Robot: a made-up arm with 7 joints.
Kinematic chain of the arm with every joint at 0, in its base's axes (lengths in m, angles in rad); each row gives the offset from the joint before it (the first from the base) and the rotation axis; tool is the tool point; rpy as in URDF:
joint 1: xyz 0 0 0.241 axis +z
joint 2: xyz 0 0 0 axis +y
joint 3: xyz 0 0 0.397 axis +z
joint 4: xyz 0.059 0 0 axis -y
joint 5: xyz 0.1 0 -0.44 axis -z
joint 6: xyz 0 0 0 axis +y
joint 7: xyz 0.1 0 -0.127 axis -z
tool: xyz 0 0 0 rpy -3.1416 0 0
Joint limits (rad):
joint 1: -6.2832..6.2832
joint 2: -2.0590..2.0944
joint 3: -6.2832..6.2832
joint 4: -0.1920..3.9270
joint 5: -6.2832..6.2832
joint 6: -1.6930..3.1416
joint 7: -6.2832..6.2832
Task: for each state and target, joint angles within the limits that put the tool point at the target. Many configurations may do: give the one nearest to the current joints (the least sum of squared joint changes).
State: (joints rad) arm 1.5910 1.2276 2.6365 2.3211 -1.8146 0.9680 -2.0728
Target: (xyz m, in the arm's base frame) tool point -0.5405 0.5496 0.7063
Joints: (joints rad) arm 1.7330 1.4455 2.3974 1.8826 -1.7370 1.1054 -2.0728
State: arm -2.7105 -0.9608 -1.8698 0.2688 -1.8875 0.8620 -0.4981
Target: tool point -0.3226 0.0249 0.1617
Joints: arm -2.1282 -1.1479 -1.5850 0.2147 -1.8919 0.7118 -0.4981
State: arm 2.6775 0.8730 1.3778 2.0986 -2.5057 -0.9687 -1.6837
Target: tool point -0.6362 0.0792 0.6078
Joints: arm 2.3104 0.9229 1.3426 2.1899 -2.5153 -1.1138 -1.6837
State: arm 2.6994 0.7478 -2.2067 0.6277 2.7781 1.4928 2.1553
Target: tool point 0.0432 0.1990 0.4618
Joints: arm 3.3043 1.5897 -2.5640 -0.0579 2.8962 2.1012 2.1553
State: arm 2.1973 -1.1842 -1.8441 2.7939 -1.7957 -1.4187 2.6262
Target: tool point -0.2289 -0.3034 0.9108
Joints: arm 1.3727 -0.6878 -1.6091 3.4604 -1.4916 -1.1993 2.6262
